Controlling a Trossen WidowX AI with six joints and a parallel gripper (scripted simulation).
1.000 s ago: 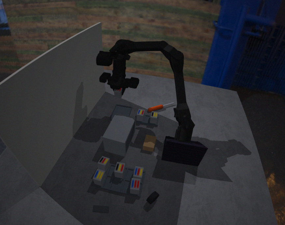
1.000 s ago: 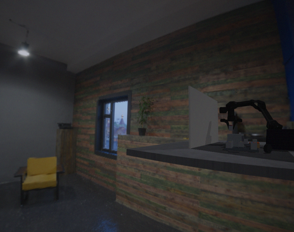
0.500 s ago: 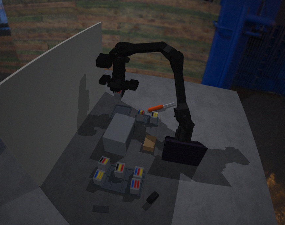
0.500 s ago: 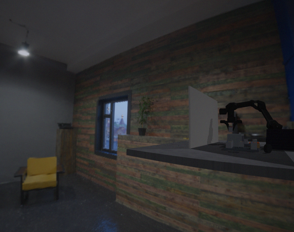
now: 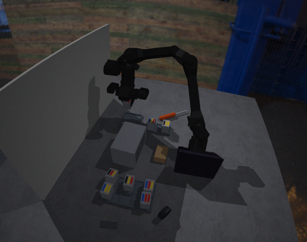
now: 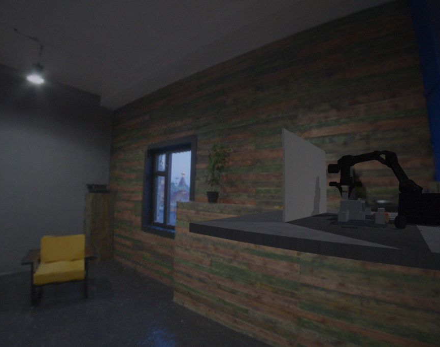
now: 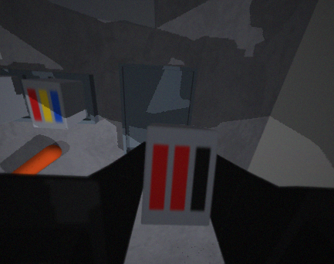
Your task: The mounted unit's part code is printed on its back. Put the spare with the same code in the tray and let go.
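The tray lies 10 mm behind my gripper tip and 110 mm below it. From my gripper tip the other things lie so: grey mounted unit (40 mm behind, 200 mm to the left, 60 mm below); then tan box (180 mm behind, 200 mm to the left, 100 mm below); then grey panel (200 mm ahead, 150 mm to the left, 110 mm above).
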